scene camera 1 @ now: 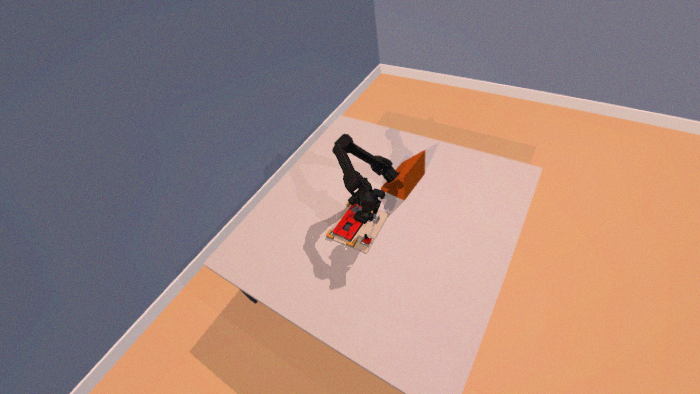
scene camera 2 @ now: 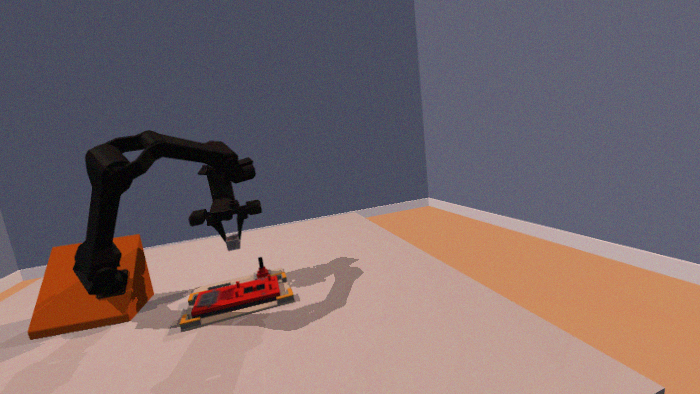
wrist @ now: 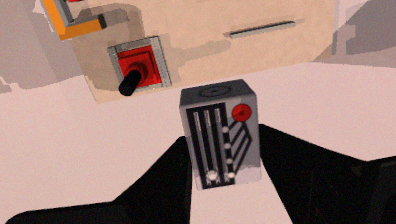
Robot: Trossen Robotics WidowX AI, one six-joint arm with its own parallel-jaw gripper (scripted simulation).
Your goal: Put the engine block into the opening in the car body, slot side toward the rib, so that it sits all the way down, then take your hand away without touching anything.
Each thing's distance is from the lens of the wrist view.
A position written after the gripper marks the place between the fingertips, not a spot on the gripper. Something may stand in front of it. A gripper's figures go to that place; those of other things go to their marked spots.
gripper [wrist: 221, 137]: 0.12 m
grey engine block [wrist: 220, 121]: 0.10 m
